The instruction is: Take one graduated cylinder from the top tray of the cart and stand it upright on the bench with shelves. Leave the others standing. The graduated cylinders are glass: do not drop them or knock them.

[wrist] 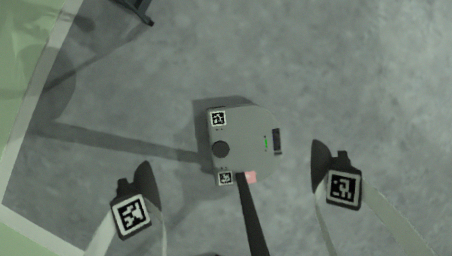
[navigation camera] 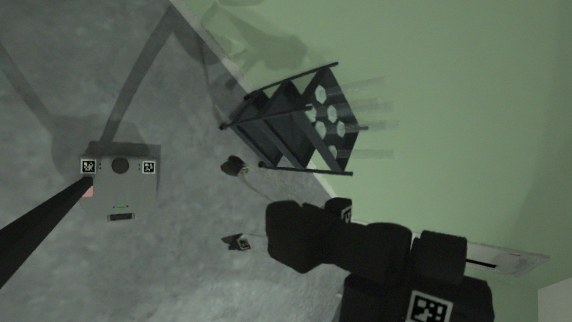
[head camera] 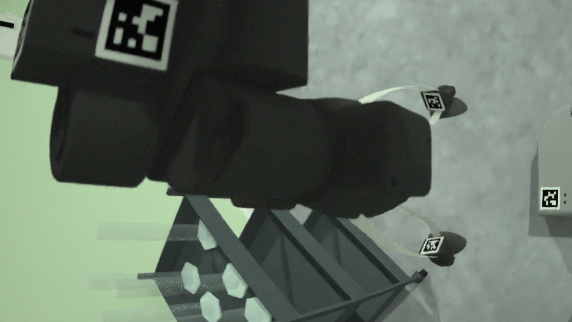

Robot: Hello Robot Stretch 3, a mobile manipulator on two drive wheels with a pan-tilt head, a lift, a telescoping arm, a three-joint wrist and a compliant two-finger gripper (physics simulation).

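Seen in the pictures: gripper, fingertip midpoint: (navigation camera: 226, 202) (head camera: 455, 176); robot's base, link origin: (navigation camera: 120, 165).
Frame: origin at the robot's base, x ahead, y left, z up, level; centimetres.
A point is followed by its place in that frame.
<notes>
The dark cart (head camera: 231, 245) @(x 11.9, y -77.7, z 69.6 cm) (navigation camera: 310, 170) @(x 0.5, y -93.4, z 50.7 cm) shows sideways in the head and navigation views; a foot of the cart (wrist: 142, 15) shows at the top of the wrist view. Several clear graduated cylinders (head camera: 234, 281) @(x 20.9, y -77.8, z 68.5 cm) (navigation camera: 332, 113) @(x 26.2, y -70.4, z 79.5 cm) with pale hexagonal bases stand upright on its top tray. The wrist and arm hide part of the cart in the head view. My gripper (head camera: 451, 175) @(x -2.3, y -17.3, z 91.7 cm) (navigation camera: 231, 204) @(x -2.3, y -17.3, z 91.7 cm) (wrist: 232, 169) @(x -2.3, y -17.3, z 91.7 cm) is open, its fingers wide apart with nothing between them. It points down at the floor beside the cart, apart from the cylinders. The bench with shelves does not show.
My grey base (head camera: 555, 160) @(x -10.4, y -11.4, z 16.0 cm) (navigation camera: 122, 192) @(x -12.0, y -0.9, z 15.9 cm) (wrist: 245, 120) is on the floor below the gripper, with the dark mast (navigation camera: 45, 227) @(x -6.7, y 11.6, z 80.9 cm) (wrist: 252, 215) rising from it. A green wall (navigation camera: 450, 125) @(x 27.1, y -119.4, z 122.3 cm) stands behind the cart. A white door (navigation camera: 520, 262) @(x -84.8, y -259.7, z 193.7 cm) is partly hidden by the arm.
</notes>
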